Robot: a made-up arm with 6 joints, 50 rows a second.
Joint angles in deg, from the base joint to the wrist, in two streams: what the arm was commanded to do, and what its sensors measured. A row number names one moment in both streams.
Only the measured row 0 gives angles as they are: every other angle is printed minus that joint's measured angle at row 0.
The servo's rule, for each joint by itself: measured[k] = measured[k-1] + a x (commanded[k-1-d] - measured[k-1]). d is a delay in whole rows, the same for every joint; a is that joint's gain. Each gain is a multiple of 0.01, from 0.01 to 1. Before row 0 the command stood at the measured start. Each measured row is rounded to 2 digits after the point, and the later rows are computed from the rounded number. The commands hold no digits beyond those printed.
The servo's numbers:
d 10
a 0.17 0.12 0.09 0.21 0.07 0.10
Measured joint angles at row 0: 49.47 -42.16 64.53 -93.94 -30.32 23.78
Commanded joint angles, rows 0 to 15: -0.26 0.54 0.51 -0.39 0.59 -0.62; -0.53 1.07 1.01 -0.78 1.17 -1.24; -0.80 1.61 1.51 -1.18 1.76 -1.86; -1.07 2.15 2.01 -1.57 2.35 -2.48; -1.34 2.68 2.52 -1.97 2.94 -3.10; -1.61 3.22 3.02 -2.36 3.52 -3.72; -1.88 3.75 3.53 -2.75 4.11 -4.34; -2.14 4.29 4.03 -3.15 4.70 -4.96; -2.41 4.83 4.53 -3.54 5.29 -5.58; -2.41 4.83 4.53 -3.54 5.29 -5.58; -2.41 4.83 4.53 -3.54 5.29 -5.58; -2.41 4.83 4.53 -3.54 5.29 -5.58; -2.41 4.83 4.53 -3.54 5.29 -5.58; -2.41 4.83 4.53 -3.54 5.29 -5.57; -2.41 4.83 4.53 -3.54 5.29 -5.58; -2.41 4.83 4.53 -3.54 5.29 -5.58
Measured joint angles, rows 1 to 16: 0.00 0.00 0.00 0.00 0.00 0.00; 0.00 0.00 0.00 0.00 0.00 0.00; 0.00 0.00 0.00 0.00 0.00 0.00; 0.00 0.00 0.00 0.00 0.00 0.00; 0.00 0.00 0.00 0.00 0.00 0.00; 0.00 0.00 0.00 0.00 0.00 0.00; 0.00 0.00 0.00 0.00 0.00 0.00; 0.00 0.00 0.00 0.00 0.00 0.00; 0.00 0.00 0.00 0.00 0.00 0.00; 0.00 0.00 0.00 0.00 0.00 0.00; -0.04 0.06 0.05 -0.08 0.04 -0.06; -0.12 0.18 0.14 -0.23 0.12 -0.18; -0.24 0.35 0.26 -0.43 0.23 -0.35; -0.38 0.57 0.42 -0.67 0.38 -0.56; -0.54 0.82 0.61 -0.94 0.56 -0.81; -0.72 1.11 0.83 -1.24 0.77 -1.10
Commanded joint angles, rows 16 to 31: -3.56 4.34 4.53 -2.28 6.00 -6.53; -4.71 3.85 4.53 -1.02 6.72 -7.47; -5.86 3.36 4.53 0.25 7.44 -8.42; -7.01 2.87 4.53 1.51 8.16 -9.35; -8.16 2.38 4.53 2.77 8.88 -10.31; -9.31 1.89 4.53 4.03 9.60 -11.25; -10.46 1.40 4.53 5.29 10.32 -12.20; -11.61 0.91 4.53 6.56 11.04 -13.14; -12.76 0.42 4.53 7.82 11.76 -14.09; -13.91 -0.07 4.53 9.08 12.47 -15.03; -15.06 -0.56 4.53 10.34 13.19 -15.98; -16.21 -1.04 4.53 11.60 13.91 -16.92; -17.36 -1.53 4.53 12.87 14.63 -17.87; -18.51 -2.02 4.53 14.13 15.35 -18.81; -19.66 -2.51 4.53 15.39 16.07 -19.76; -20.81 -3.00 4.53 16.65 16.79 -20.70
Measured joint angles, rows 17 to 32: -0.92 1.43 1.07 -1.56 1.00 -1.42; -1.13 1.77 1.34 -1.89 1.26 -1.77; -1.35 2.14 1.63 -2.24 1.54 -2.15; -1.53 2.46 1.89 -2.51 1.80 -2.49; -1.68 2.74 2.13 -2.73 2.04 -2.80; -1.80 2.99 2.35 -2.90 2.27 -3.08; -1.90 3.21 2.55 -3.03 2.48 -3.33; -1.99 3.40 2.73 -3.14 2.68 -3.55; -2.06 3.57 2.89 -3.22 2.86 -3.75; -2.12 3.72 3.04 -3.29 3.03 -3.93; -2.36 3.79 3.17 -3.08 3.24 -4.19; -2.76 3.80 3.29 -2.65 3.48 -4.52; -3.29 3.75 3.40 -2.04 3.76 -4.91; -3.92 3.64 3.50 -1.29 4.07 -5.35; -4.64 3.49 3.59 -0.44 4.41 -5.85; -5.43 3.30 3.67 0.50 4.77 -6.39
